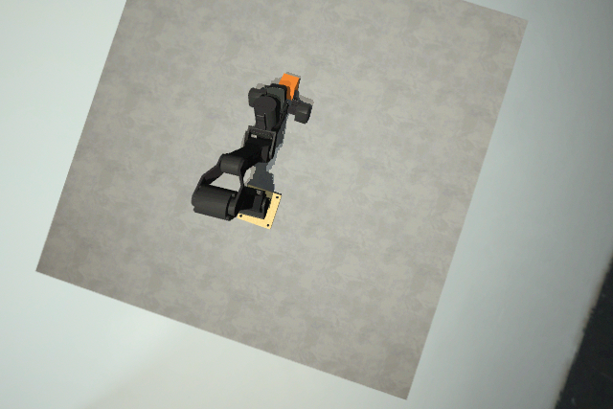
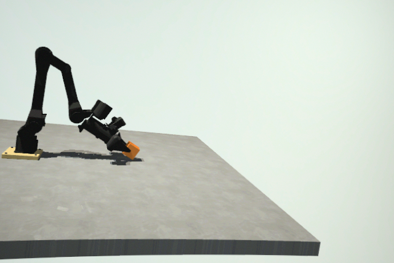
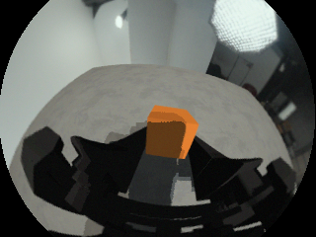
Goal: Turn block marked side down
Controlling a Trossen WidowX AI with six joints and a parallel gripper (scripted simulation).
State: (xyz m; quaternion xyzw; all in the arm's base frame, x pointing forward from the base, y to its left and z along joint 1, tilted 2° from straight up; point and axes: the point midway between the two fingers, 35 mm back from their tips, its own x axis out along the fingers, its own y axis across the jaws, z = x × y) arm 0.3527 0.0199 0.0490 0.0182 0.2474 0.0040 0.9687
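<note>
The orange block is 10 mm below my gripper tip.
</note>
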